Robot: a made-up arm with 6 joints. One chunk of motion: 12 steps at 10 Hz.
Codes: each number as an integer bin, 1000 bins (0 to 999) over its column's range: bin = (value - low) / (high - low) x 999, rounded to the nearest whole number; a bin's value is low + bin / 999 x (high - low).
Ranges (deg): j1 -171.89..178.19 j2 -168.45..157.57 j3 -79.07..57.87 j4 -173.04..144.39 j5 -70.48..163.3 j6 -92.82..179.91
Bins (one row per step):
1: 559 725 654 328 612 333
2: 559 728 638 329 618 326
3: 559 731 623 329 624 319
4: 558 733 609 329 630 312
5: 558 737 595 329 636 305
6: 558 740 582 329 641 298
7: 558 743 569 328 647 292
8: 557 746 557 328 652 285
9: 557 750 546 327 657 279
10: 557 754 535 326 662 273
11: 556 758 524 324 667 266
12: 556 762 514 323 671 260
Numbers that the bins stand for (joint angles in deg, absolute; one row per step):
1: 24.00 68.15 10.58 -68.82 72.74 -1.91
2: 24.00 69.13 8.39 -68.50 74.14 -3.82
3: 24.00 70.11 6.33 -68.50 75.54 -5.73
4: 23.65 70.76 4.41 -68.50 76.95 -7.64
5: 23.65 72.07 2.49 -68.50 78.35 -9.55
6: 23.65 73.05 0.71 -68.50 79.52 -11.47
7: 23.65 74.03 -1.07 -68.82 80.93 -13.10
8: 23.30 75.00 -2.72 -68.82 82.10 -15.01
9: 23.30 76.31 -4.23 -69.14 83.27 -16.65
10: 23.30 77.62 -5.73 -69.45 84.44 -18.29
11: 22.95 78.92 -7.24 -70.09 85.61 -20.20
12: 22.95 80.23 -8.61 -70.41 86.54 -21.84

